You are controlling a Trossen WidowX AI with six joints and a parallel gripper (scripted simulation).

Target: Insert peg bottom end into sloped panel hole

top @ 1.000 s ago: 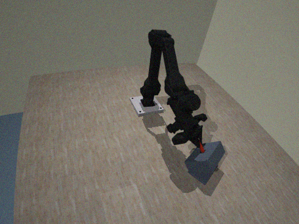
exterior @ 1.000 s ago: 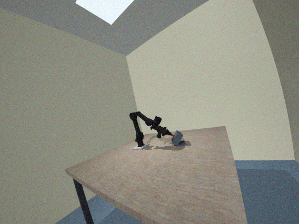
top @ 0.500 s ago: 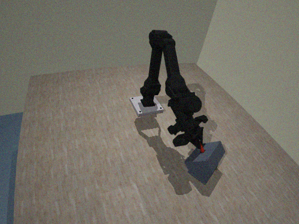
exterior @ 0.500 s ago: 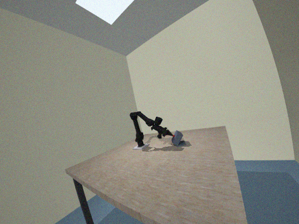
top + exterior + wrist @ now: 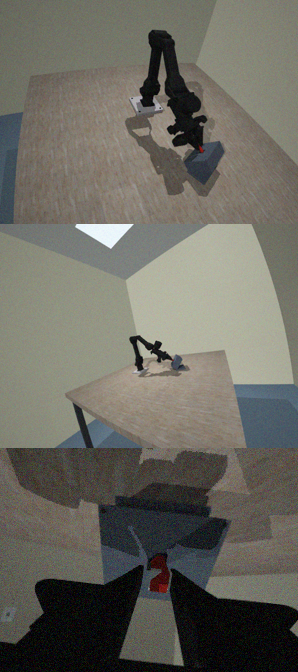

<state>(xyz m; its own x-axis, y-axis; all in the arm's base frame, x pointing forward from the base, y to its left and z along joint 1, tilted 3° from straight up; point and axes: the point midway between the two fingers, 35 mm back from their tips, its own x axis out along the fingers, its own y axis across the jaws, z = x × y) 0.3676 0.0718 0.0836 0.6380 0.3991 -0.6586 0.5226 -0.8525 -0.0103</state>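
Right now my gripper tip is 1 cm to the left of the peg, 1 cm below it and 1 cm past it. From my gripper tip the other things lie so: sloped panel (3 cm below, 3 cm ahead, 2 cm to the left).
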